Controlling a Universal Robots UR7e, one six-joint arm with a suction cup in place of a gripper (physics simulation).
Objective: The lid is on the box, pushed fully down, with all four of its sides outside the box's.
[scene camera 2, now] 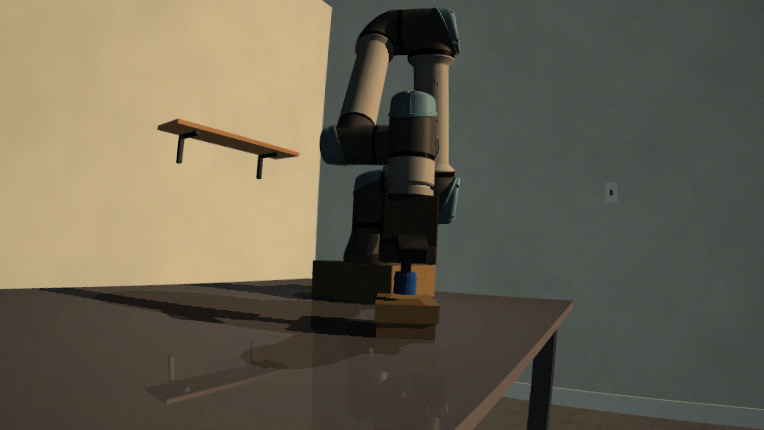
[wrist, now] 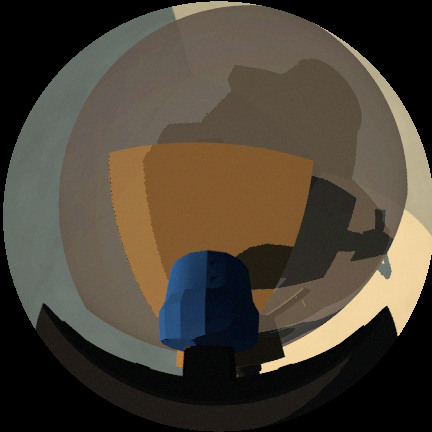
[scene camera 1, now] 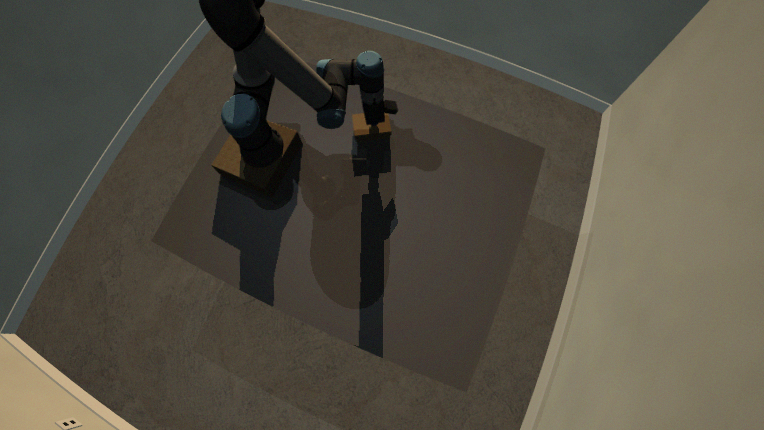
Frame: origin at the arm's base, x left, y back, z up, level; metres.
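Where they show: hand at its tool point: (scene camera 2: 404, 293) (wrist: 209, 280); arm's base at its link origin: (scene camera 2: 373, 263) (scene camera 1: 262, 148).
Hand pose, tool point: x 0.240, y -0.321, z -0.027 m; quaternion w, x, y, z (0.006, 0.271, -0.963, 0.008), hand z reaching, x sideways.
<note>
Things, the pixels of their top centre, and the offset from my tool point. Level surfaces: height alone.
- orange-brown lid at its top centre: (wrist: 204, 277) (scene camera 2: 405, 299) (scene camera 1: 371, 122) dz -0.010, dx -0.002, dy +0.009 m
- box at its top centre: (scene camera 2: 405, 300) dz -0.013, dx -0.002, dy +0.009 m
- brown glossy table at its surface level: dz -0.060 m
The orange-brown lid (scene camera 1: 360, 123) (scene camera 2: 408, 314) (wrist: 200, 200) sits on the box (scene camera 2: 404, 331) and looks level. In scene camera 2 a low band of the box's wall shows below the lid, and the lid's edges stand slightly outside it at left and right. The far sides are hidden. My gripper, a blue suction cup (scene camera 2: 405, 292) (wrist: 207, 255) on a black body, points straight down at the lid's top, very close to it. Whether it touches cannot be made out. It holds nothing up. The cup's shadow falls on the lid beside it.
The box stands on the brown glossy table (scene camera 1: 454, 240) (scene camera 2: 267, 395), near its edge in scene camera 2. The arm's wooden base block (scene camera 1: 227, 160) (scene camera 2: 350, 280) stands behind it. A wall shelf (scene camera 2: 229, 139) hangs at the left. Long arm shadows cross the table.
</note>
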